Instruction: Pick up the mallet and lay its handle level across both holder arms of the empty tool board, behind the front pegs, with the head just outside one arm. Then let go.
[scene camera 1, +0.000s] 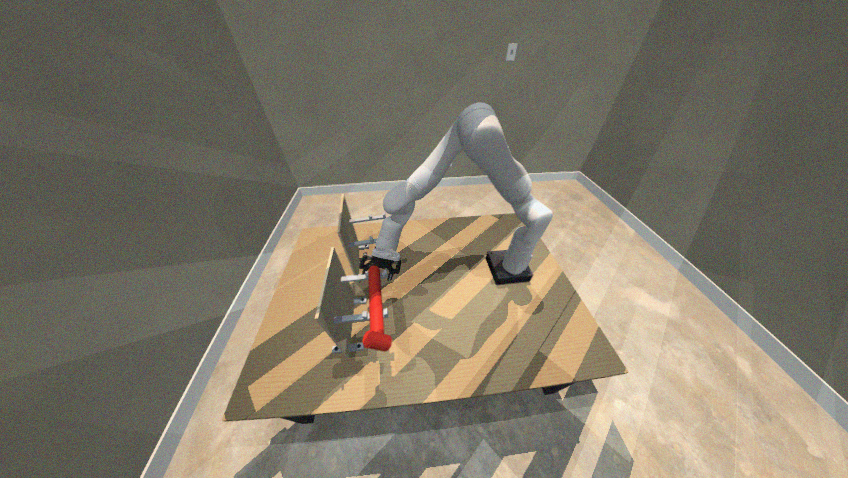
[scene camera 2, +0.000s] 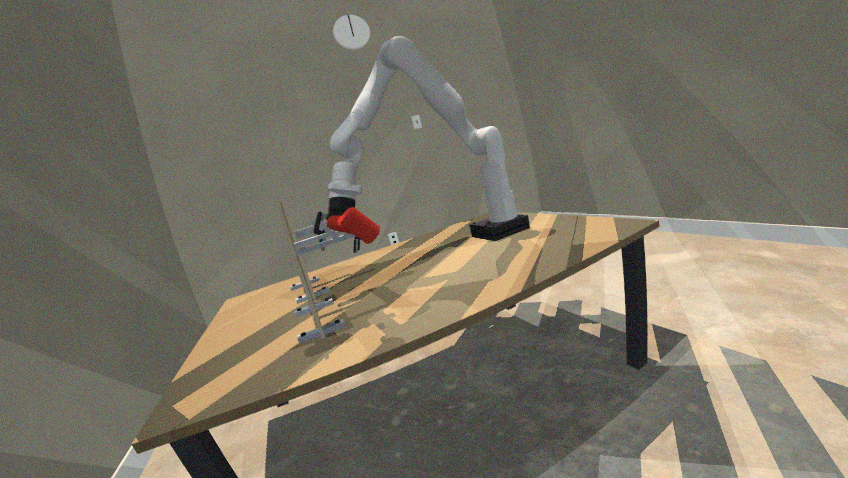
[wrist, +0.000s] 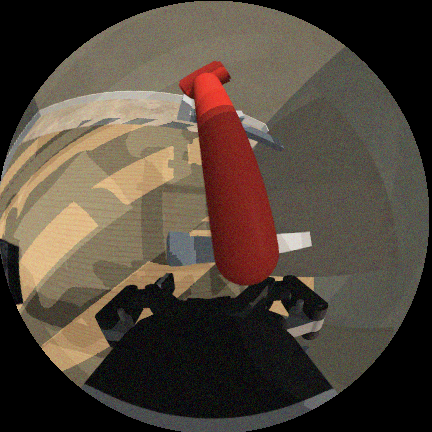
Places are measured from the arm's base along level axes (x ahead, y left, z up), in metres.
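Pixels of known places: gripper, between the fingertips: (scene camera 2: 339, 251) (wrist: 209, 279); arm's base, origin of its link: (scene camera 1: 512, 266) (scene camera 2: 502, 219).
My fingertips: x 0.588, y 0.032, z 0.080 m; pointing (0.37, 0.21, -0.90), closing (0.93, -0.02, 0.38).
Note:
Ahead of a thing's pixels: the offset from my fingertips to its middle. "spot": to the spot under its first point.
The red mallet {0.011 m back, 0.149 m left, 0.082 m up} (scene camera 1: 374, 303) (scene camera 2: 354, 224) (wrist: 238, 193) lies with its handle across the two upper grey holder arms of the nearer tool board {0.063 m ahead, 0.105 m left, 0.022 m up} (scene camera 1: 333, 297) (scene camera 2: 300, 268). One arm (scene camera 1: 354, 277) (wrist: 187, 247) carries the handle near its free end. The other arm (scene camera 1: 357, 318) (wrist: 259, 135) carries it near the head {spot: 0.021 m back, 0.279 m left, 0.110 m up} (scene camera 1: 377, 340) (wrist: 205, 78), which sits just outside that arm. My gripper (scene camera 1: 379, 266) (wrist: 209, 279) is open at the handle's free end, its fingers spread wide with nothing between them.
A second tool board {0.055 m ahead, 0.211 m right, 0.025 m up} (scene camera 1: 345, 229) with its own arms stands behind the first, close to my forearm. Lower pegs {spot: 0.115 m ahead, 0.198 m left, 0.116 m down} (scene camera 1: 349, 347) (scene camera 2: 320, 328) stick out near the first board's foot. The arm's base (scene camera 1: 507, 273) (scene camera 2: 499, 227) is on the table's far right.

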